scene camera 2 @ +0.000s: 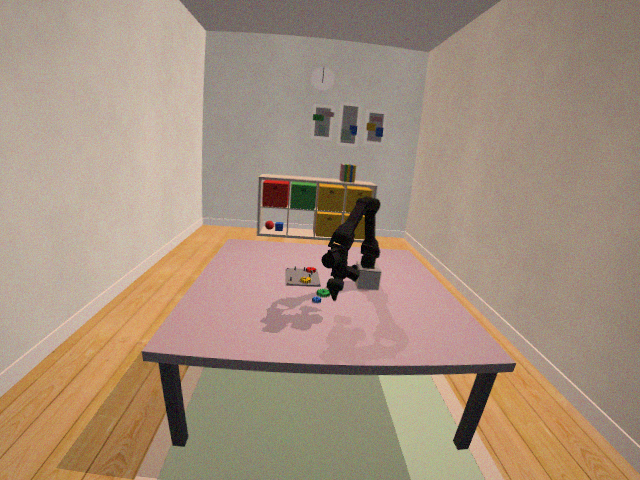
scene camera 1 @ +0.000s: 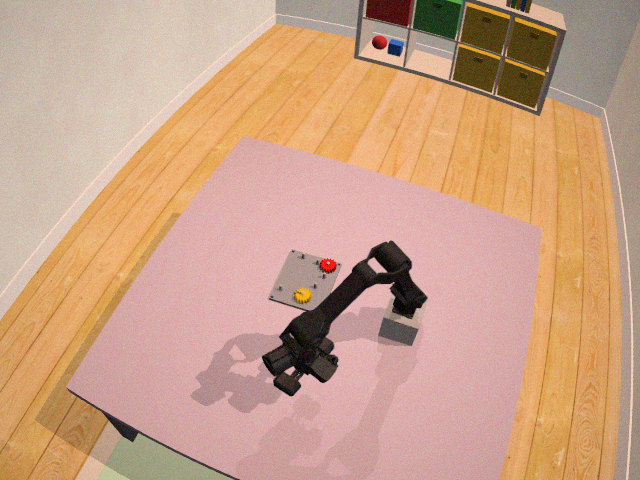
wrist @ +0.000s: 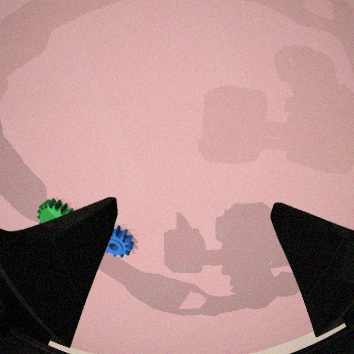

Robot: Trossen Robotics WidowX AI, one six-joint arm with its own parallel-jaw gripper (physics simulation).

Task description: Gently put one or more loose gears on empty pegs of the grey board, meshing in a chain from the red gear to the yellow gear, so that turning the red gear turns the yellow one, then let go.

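Places are measured from the arm's base along level axes (x ahead, y left, z up), in metres.
Where they show: gripper, fingertip midpoint: [scene camera 2: 336, 295] [scene camera 1: 303, 377] [wrist: 198, 208]; arm's base, link origin: [scene camera 2: 367, 265] [scene camera 1: 405, 306].
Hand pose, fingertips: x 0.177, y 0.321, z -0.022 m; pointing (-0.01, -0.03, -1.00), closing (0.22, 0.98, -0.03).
Each offset is from my fingertips to the top centre of the thing. Level surfaces: height alone.
The grey board {0.147 m ahead, 0.358 m right, 0.053 m down} [scene camera 1: 295, 274] [scene camera 2: 296, 276] lies flat, with a red gear {0.106 m ahead, 0.437 m right, 0.059 m down} [scene camera 1: 327, 265] [scene camera 2: 310, 269] at one corner and a yellow gear {0.130 m ahead, 0.295 m right, 0.058 m down} [scene camera 1: 302, 296] [scene camera 2: 305, 280] near its opposite edge. Several thin pegs stand bare, some between these gears. A larger green gear {0.043 m ahead, 0.176 m right, 0.067 m down} [scene camera 2: 323, 292] [wrist: 52, 212] and a smaller blue gear {0.074 m ahead, 0.100 m right, 0.067 m down} [scene camera 2: 316, 299] [wrist: 121, 244] lie loose on the table; the arm hides them in scene camera 1. My gripper [wrist: 198, 208] is wide open and empty, above the table. In the wrist view the left finger partly covers both loose gears.
The pink table {0.084 m down} [scene camera 1: 222, 217] [scene camera 2: 232, 341] carries the arm's grey base block [scene camera 1: 399, 329] [scene camera 2: 368, 277], to the right of the board. Arm shadows fall across the table. A shelf unit with coloured bins stands on the floor beyond the table.
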